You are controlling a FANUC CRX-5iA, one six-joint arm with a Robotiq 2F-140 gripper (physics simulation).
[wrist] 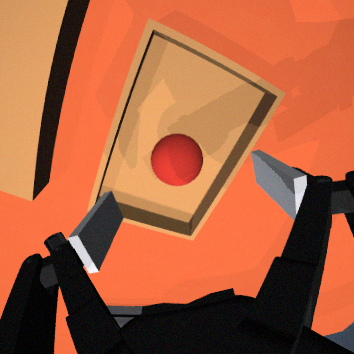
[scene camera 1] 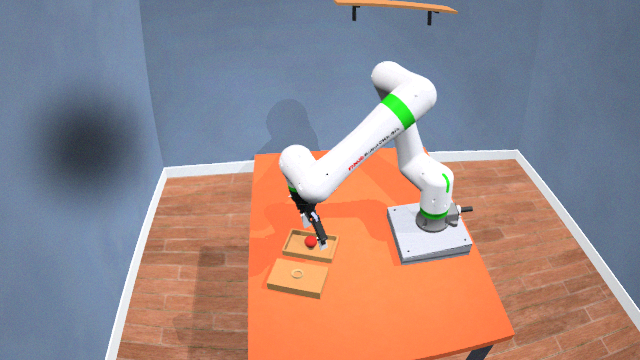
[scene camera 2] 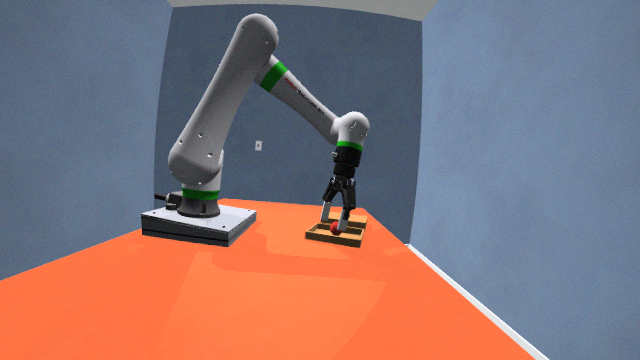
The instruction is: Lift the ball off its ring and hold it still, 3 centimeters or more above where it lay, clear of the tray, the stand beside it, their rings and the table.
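Frame: origin at the arm's base, x down, y right, z back, level; metres.
Seen in the pictures: gripper, fingertip midpoint: (wrist: 183,186) (scene camera 1: 315,237) (scene camera 2: 331,224); arm's base, link origin: (scene camera 1: 432,220) (scene camera 2: 199,212).
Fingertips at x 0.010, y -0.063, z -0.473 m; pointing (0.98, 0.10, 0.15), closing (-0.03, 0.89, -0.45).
Note:
Pixels of each thing's middle, then the offset from my fingertips to it. "*": a spot on its surface instead. Level surfaces: height alone.
- red ball, body centre: (wrist: 176,159) (scene camera 2: 336,228) (scene camera 1: 310,241) dx +0.016, dy -0.008, dz -0.018 m
- small ring, surface spot: (scene camera 1: 297,277) * dx +0.004, dy -0.206, dz -0.061 m
- orange table, surface height: dx +0.050 m
The red ball (scene camera 1: 310,241) (scene camera 2: 334,228) (wrist: 177,159) rests inside the shallow tan tray (scene camera 1: 308,257) (scene camera 2: 332,240) (wrist: 149,27). Its ring is hidden under it. My gripper (scene camera 1: 314,232) (scene camera 2: 334,224) (wrist: 183,186) is open, with nothing held. In the wrist view the two fingertips stand wide apart, left and right of the ball and lower in the picture, with the ball beyond the line between them. In the second scene view one fingertip overlaps the ball's right side; contact cannot be told. The tan stand (scene camera 1: 282,281) (scene camera 2: 358,219) (wrist: 25,100) is beside the tray.
A small ring (scene camera 1: 297,277) lies on top of the stand. The orange table (scene camera 1: 400,305) (scene camera 2: 280,310) (wrist: 200,275) carries these and the grey robot base plate (scene camera 1: 405,240) (scene camera 2: 200,232). A wall shelf (scene camera 1: 395,5) is high at the back.

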